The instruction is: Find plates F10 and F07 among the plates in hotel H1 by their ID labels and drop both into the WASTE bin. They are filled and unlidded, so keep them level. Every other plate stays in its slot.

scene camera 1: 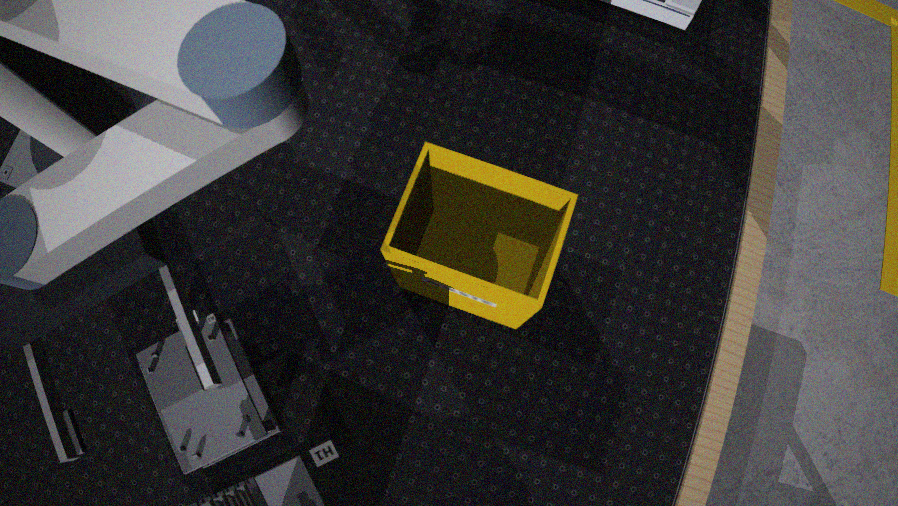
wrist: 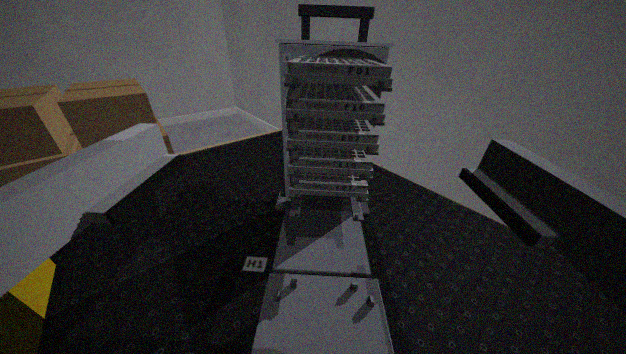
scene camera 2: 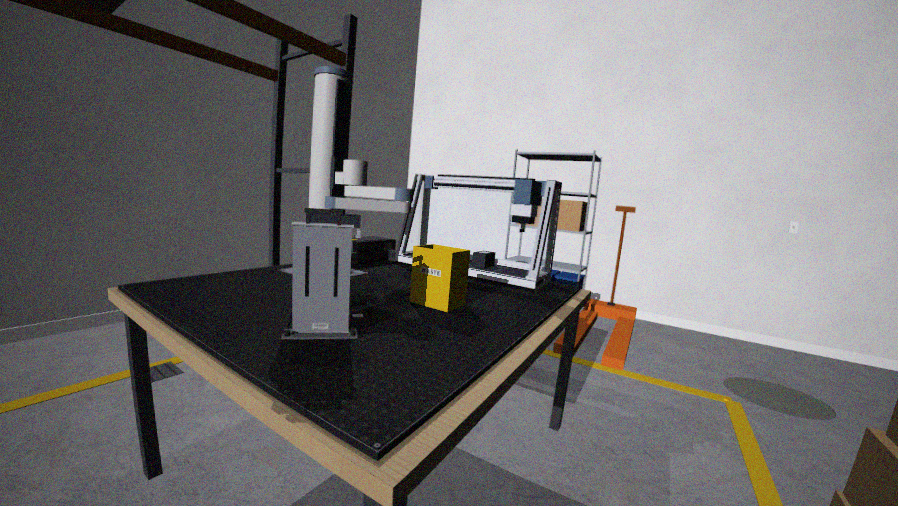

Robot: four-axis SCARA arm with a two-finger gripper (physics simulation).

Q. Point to a hotel H1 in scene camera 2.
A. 321,306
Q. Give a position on a hotel H1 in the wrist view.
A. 378,54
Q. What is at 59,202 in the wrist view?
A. My gripper.
